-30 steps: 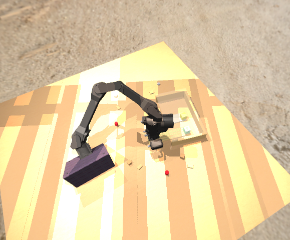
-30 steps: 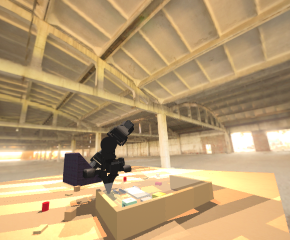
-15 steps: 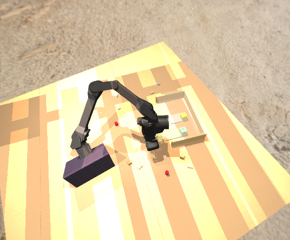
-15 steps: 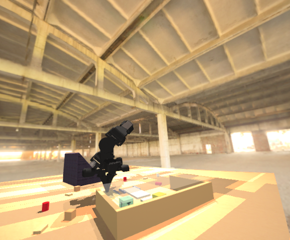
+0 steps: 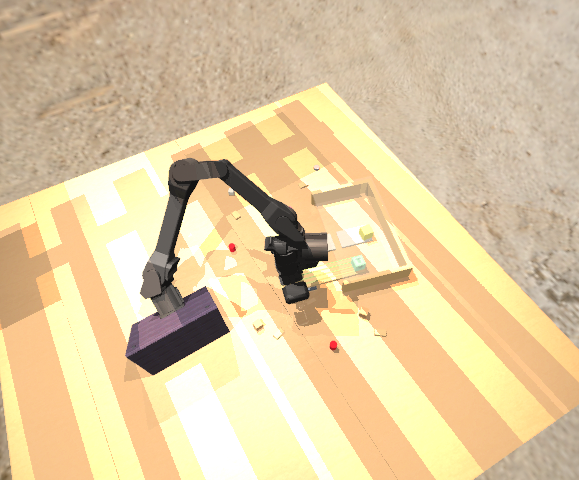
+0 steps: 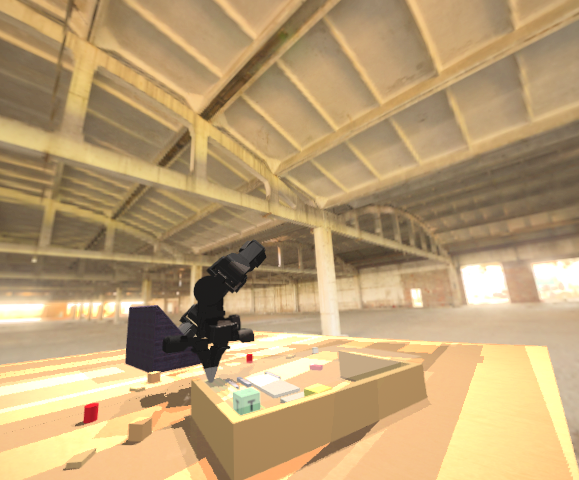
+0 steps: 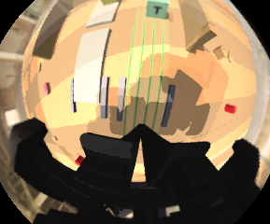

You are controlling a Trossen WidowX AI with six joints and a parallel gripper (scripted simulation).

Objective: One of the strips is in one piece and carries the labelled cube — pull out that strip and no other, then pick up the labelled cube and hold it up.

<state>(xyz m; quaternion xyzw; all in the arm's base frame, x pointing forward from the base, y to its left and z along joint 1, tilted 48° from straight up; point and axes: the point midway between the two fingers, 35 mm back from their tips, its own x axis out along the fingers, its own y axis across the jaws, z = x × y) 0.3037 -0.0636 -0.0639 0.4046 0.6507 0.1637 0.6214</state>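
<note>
My gripper tip is 12 cm short of the grey strip and 6 cm to the right of it.
</note>
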